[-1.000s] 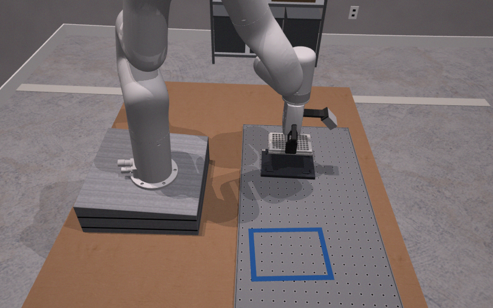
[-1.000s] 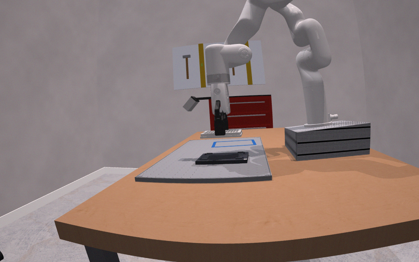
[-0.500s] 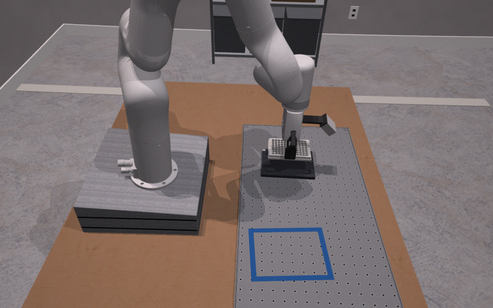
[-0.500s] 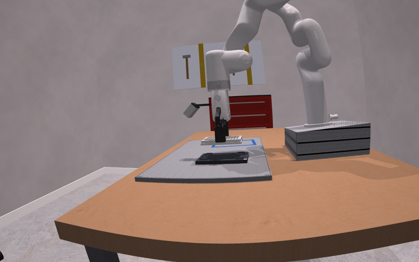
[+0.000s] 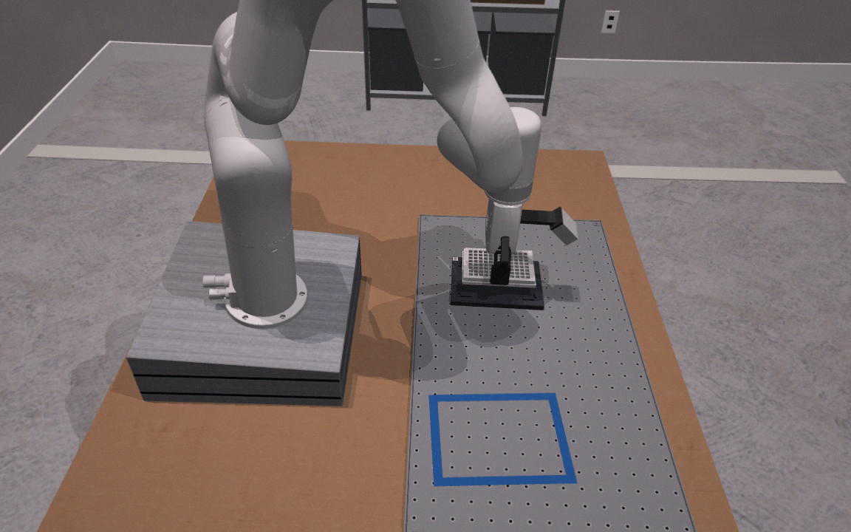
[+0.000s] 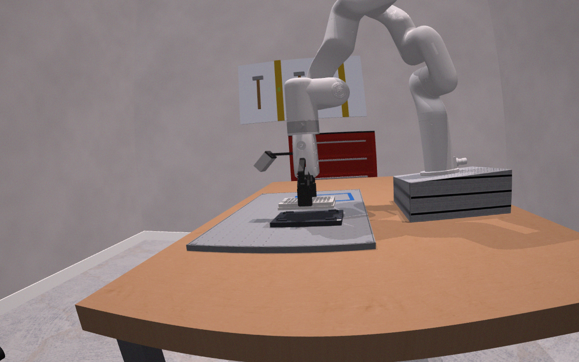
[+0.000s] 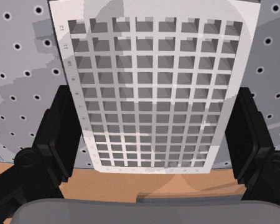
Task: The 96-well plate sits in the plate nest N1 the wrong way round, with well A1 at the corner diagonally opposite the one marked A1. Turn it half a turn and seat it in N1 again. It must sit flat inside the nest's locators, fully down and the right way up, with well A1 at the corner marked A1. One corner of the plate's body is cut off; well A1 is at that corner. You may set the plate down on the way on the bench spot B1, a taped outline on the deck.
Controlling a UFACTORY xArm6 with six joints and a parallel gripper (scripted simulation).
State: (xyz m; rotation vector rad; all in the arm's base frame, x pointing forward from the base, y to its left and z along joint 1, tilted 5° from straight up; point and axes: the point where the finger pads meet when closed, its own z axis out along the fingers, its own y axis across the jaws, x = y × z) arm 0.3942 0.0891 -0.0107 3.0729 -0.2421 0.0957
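Right now the black plate nest N1 is 50 mm below my hand. Also, from my hand: white 96-well plate 10 mm below; then small A1 label 70 mm behind, 70 mm to the left, 40 mm below.
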